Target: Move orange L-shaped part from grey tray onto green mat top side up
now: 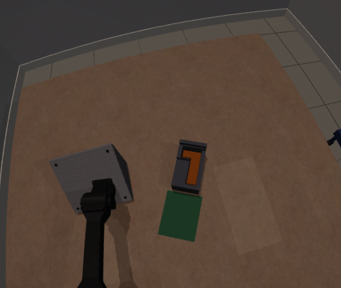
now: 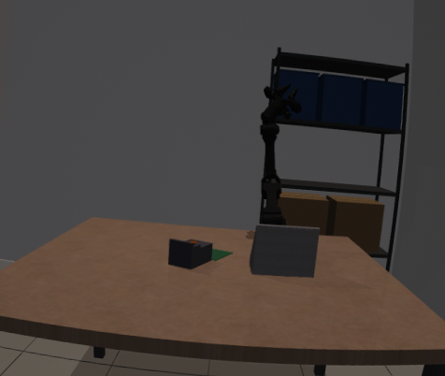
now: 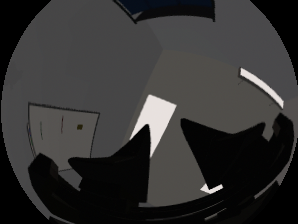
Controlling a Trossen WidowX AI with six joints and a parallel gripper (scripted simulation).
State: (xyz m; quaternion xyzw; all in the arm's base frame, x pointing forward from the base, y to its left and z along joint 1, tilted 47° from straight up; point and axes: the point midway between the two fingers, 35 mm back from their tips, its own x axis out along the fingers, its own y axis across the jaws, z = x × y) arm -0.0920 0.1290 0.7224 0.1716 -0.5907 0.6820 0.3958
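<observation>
Now: the orange L-shaped part 35 cm ahead of my gripper tip, 48 cm to the left of it and 65 cm below it. The rest, counted from my gripper tip: green mat: 28 cm ahead, 33 cm to the left, 71 cm below.
</observation>
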